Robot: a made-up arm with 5 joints.
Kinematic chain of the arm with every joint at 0, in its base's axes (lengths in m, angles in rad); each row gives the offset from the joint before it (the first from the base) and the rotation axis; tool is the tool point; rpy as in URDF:
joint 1: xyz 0 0 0.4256 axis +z
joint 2: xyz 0 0 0 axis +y
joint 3: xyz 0.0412 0 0.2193 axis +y
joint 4: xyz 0.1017 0 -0.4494 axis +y
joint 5: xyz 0.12 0 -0.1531 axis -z
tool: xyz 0 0 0 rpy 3.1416 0 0
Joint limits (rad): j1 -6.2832..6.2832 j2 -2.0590..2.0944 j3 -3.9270..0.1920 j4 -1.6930..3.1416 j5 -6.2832..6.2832
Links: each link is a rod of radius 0.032 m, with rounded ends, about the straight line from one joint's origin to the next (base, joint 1, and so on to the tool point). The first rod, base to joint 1, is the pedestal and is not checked.
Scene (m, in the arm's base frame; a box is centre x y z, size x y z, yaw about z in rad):
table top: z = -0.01
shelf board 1: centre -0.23 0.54 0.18 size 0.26 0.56 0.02 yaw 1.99
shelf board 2: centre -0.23 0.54 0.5 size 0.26 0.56 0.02 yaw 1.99
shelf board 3: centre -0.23 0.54 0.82 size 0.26 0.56 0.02 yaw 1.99
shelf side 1: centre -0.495 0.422 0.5 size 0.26 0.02 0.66 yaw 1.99
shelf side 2: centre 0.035 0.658 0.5 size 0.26 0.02 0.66 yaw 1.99
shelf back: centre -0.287 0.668 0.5 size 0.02 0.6 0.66 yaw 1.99
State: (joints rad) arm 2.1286 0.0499 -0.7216 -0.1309 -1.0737
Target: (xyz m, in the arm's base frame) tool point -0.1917 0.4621 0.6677
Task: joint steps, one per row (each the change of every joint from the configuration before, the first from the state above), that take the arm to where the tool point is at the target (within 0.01 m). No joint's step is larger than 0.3 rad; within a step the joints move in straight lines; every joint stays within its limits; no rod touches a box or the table.
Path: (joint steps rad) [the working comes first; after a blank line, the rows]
Joints at the target: 1.9640 -0.5816 -0.5436 -0.5702 -1.0737
Straight joint move there: touches shelf board 2.

1: 0.0235 -0.1001 0.1952 -0.2406 0.0000
2: 0.0235 -0.1001 0.1952 -0.2406 0.0000
3: 0.0235 -0.1001 0.1952 -0.2406 0.0000
4: 0.0235 -0.1001 0.1953 -0.2406 0.0000
5: -0.1349 -0.2872 -0.1204 -0.0043 0.0000
6: -0.1350 -0.2872 -0.1204 -0.0043 0.0000
7: 0.0057 0.1716 -0.1811 0.2658 0.0000
8: 0.0056 0.1717 -0.1810 0.2659 0.0000

